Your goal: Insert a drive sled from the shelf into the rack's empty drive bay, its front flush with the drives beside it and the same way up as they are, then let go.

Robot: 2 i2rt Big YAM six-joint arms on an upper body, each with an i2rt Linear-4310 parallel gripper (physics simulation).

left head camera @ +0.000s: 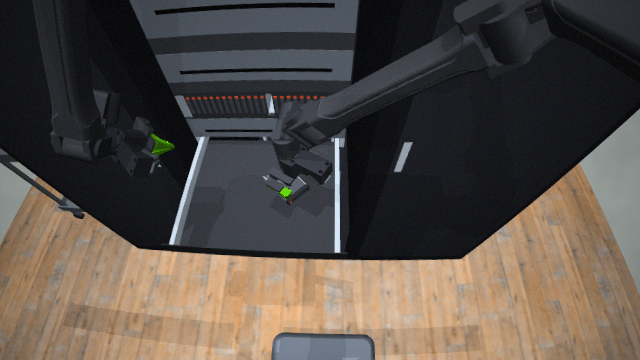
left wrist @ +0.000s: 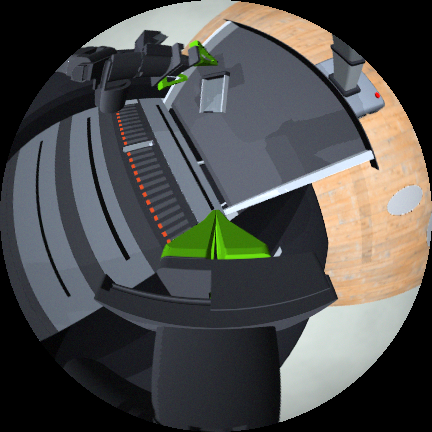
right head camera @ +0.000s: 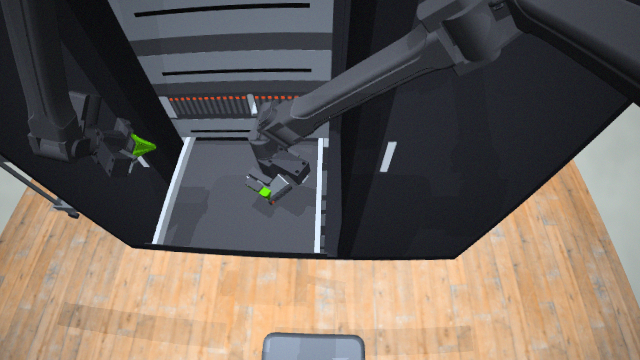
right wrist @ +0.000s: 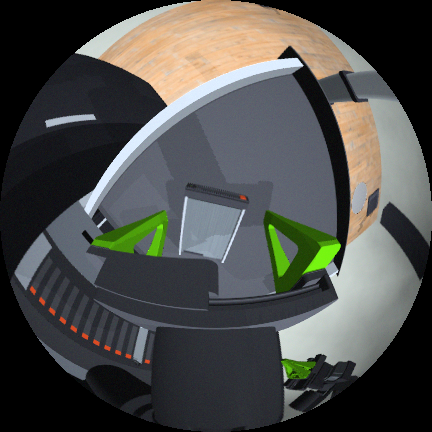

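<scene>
A drive sled lies flat on the grey shelf. Its dark front with an orange tab points away from the rack; the right gripper hides much of it in the head views. My right gripper is open above the sled, a finger toward each long side, apart from it. My left gripper is shut and empty, left of the shelf. The drive row has a pale narrow break, which looks like the empty bay.
Pale rails edge the shelf at both sides. Black cabinet panels flank the rack; the right one bears a pale strip. The right arm reaches across from the upper right. A grey base stands on the wooden floor.
</scene>
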